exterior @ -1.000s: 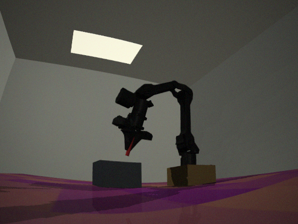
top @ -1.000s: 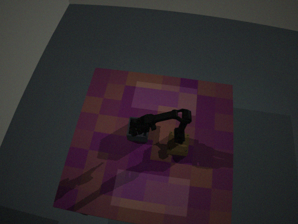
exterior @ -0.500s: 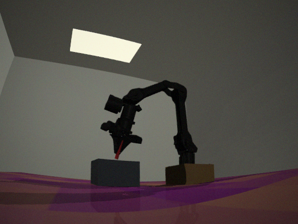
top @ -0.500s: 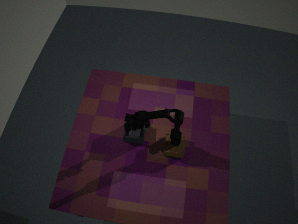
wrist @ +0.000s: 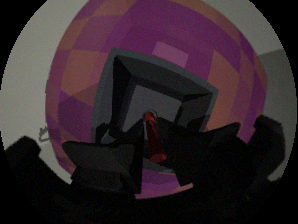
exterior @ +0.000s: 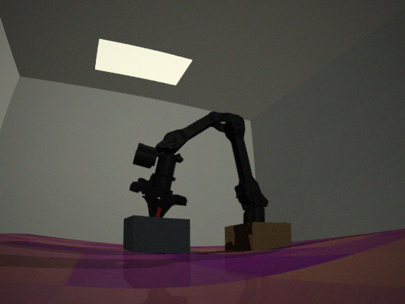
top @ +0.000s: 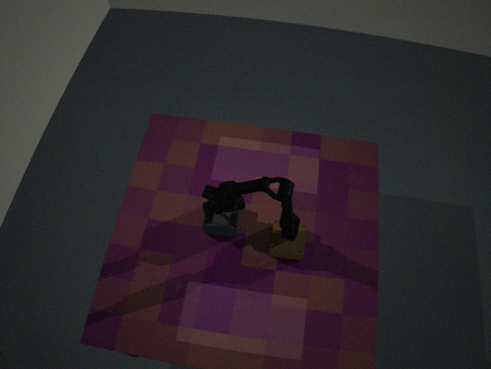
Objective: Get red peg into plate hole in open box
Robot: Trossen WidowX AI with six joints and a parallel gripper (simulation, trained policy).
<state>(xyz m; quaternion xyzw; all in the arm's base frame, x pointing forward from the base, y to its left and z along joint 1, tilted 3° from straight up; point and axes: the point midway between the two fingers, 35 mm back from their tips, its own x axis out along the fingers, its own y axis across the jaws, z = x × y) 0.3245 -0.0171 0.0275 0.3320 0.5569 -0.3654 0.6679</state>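
Now: the red peg 10 mm to the left of my gripper tip and 10 mm below it. Round my gripper tip: dark box 60 mm below; grey plate 40 mm below.
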